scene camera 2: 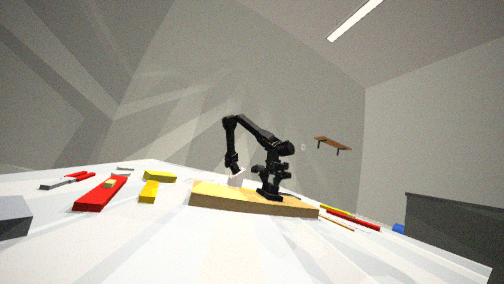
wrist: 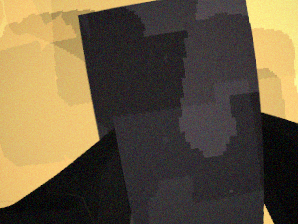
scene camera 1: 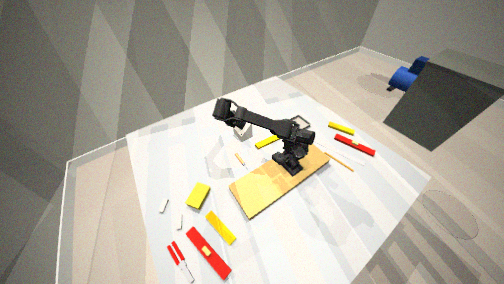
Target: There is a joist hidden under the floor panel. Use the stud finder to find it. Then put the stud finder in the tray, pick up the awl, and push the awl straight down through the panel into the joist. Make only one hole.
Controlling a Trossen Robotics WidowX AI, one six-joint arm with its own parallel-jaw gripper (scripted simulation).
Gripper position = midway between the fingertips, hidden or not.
In view: my gripper point(wrist: 181, 125), a stud finder point(wrist: 181, 91) and a red level point(scene camera 2: 94, 201).
